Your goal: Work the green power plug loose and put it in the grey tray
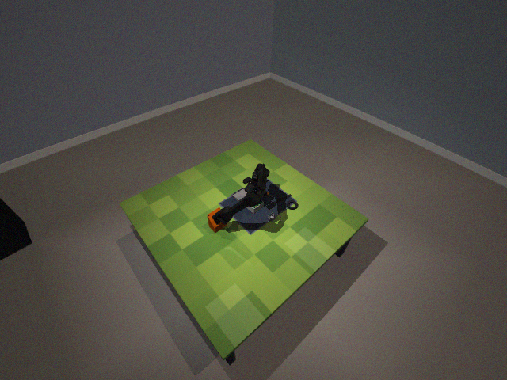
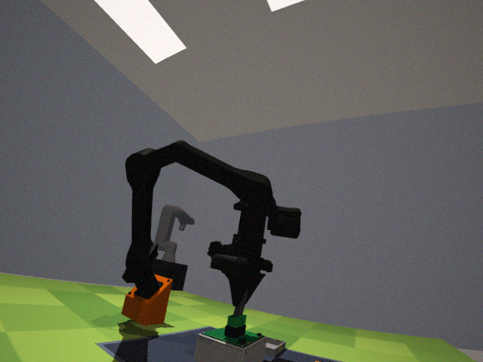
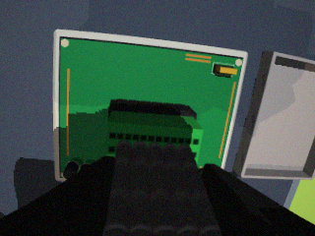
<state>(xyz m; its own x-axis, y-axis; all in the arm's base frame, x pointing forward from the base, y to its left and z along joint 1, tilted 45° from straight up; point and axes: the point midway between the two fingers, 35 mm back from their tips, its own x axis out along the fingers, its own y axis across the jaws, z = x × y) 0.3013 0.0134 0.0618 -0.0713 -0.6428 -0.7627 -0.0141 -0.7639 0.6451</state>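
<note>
Now: the green power plug 3 cm below my gripper tip. The rest, counted from my gripper tip: dark mat: 5 cm ahead, 11 cm below; then dark bar: 21 cm ahead, 11 cm to the right, 11 cm below.
</note>
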